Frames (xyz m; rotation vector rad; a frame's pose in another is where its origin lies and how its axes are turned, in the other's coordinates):
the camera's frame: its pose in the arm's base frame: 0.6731 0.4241 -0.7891 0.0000 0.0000 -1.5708
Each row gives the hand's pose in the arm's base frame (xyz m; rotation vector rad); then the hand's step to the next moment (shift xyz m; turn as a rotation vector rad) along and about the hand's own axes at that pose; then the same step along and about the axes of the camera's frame.
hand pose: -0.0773 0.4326 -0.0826 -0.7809 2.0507 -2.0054
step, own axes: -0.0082 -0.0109 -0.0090 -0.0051 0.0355 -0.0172
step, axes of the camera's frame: -0.0122 0.0054 0.0094 -0.0161 -0.0125 -0.0342
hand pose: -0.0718 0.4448 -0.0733 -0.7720 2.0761 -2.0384
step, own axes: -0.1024 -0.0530 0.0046 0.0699 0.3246 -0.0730
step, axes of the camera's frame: -0.0434 0.1041 0.0246 -0.0203 -0.1775 -0.2892
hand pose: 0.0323 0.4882 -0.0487 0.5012 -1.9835 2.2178
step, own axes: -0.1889 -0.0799 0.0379 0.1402 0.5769 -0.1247
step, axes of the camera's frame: 0.0029 0.2079 0.0171 -0.0291 -0.3297 -0.5084
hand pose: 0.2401 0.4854 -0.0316 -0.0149 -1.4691 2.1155
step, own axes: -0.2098 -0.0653 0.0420 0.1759 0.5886 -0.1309
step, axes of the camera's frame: 0.1139 0.1922 0.0111 -0.0475 -0.3629 -0.5104
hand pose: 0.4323 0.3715 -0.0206 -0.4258 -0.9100 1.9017
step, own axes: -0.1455 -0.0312 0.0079 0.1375 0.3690 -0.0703
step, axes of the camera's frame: 0.1213 0.0850 0.0164 -0.0486 -0.2481 -0.3099
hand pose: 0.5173 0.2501 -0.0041 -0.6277 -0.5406 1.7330
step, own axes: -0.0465 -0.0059 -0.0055 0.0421 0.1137 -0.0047
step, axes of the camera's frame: 0.0436 0.0172 0.0058 -0.0141 -0.0876 -0.0827
